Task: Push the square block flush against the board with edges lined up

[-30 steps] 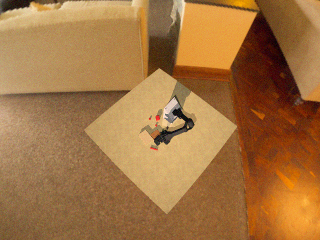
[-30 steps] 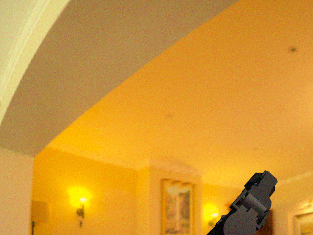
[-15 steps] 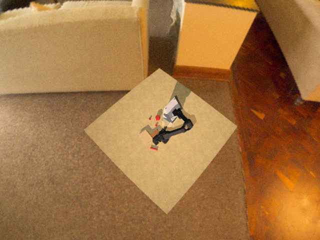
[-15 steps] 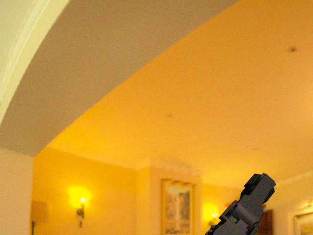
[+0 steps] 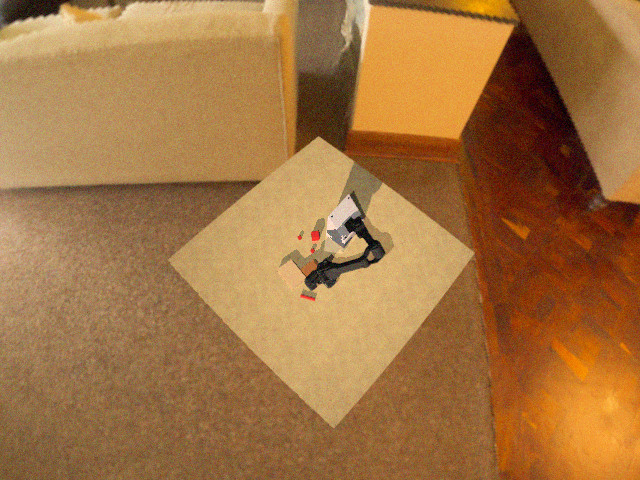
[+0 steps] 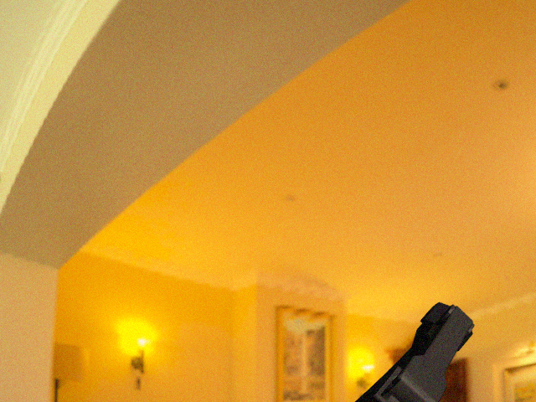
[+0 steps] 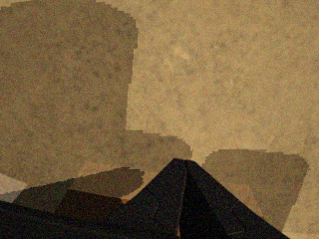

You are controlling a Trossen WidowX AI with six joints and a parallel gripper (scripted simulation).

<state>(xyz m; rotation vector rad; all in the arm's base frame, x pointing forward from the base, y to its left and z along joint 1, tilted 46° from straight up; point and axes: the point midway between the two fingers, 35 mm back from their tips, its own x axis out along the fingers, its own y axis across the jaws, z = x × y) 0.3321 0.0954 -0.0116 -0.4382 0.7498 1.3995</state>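
Right now the brown square block is 70 mm to the right of my gripper tip, 20 mm behind it and 10 mm above it. The rest, counted from my gripper tip: pale tan board (150 mm to the right, 70 mm ahead, 10 mm above).
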